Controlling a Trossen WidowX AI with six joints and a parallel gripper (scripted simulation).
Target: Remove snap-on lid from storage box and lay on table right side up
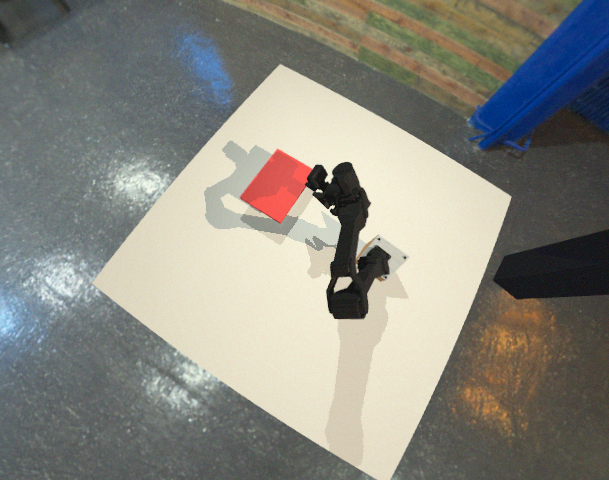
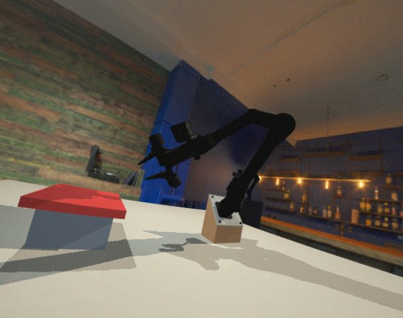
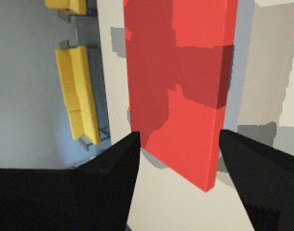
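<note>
The red lid is 12 cm ahead of my gripper tip, 2 cm to the left of it and 10 cm below it. Also, from my gripper tip: storage box (12 cm ahead, 2 cm to the left, 14 cm below).
</note>
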